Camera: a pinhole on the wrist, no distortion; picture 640 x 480 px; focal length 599.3 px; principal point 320.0 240.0 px. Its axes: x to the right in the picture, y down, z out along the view. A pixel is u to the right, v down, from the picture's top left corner.
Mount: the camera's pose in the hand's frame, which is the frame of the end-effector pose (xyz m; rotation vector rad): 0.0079 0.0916 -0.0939 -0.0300 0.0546 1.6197
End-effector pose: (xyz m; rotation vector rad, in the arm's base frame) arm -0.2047 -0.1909 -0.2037 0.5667 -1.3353 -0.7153
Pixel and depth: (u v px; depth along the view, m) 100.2 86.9 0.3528
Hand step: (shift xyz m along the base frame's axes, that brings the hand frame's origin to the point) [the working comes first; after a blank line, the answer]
In the camera's frame: -0.1294 -0.0901 0.3528

-0.2532 -0.0823 0.1039
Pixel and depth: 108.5 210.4 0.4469
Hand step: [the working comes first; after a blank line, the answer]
In the camera's frame: -0.1577 -0.0221 0.4469

-0.3576 -0.0483 0.0565
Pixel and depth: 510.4 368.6 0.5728
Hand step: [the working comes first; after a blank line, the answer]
In the camera's frame: 0.1820 0.1229 0.5728

-0.4323 0.3000 0.2158
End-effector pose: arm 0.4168 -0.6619 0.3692 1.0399 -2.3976 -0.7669
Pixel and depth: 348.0 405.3 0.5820
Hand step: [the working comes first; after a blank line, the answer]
In the camera's frame: 0.0272 0.1605 0.5820

-0.2579 0.3472 -0.3048
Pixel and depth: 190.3 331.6 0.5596
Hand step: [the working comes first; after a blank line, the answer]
In the camera's frame: -0.1211 0.0855 0.5596

-0.2241 0.1973 -0.3719
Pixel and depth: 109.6 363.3 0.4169
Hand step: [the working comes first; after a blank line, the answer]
In the camera's frame: -0.1464 0.0858 0.4169

-0.1266 0.1342 -0.2852
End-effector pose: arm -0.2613 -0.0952 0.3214 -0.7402 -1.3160 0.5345
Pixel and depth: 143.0 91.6 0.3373
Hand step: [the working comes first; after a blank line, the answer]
In the camera's frame: -0.0996 -0.0835 0.3373

-0.2219 0.1271 0.0768
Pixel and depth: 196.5 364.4 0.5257
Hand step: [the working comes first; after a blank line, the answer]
In the camera's frame: -0.1083 0.1091 0.5257

-0.4462 0.0190 -0.0265
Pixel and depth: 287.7 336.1 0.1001
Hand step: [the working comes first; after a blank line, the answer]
In the camera's frame: -0.0054 0.0161 0.1001

-0.0024 0.0569 -0.0713
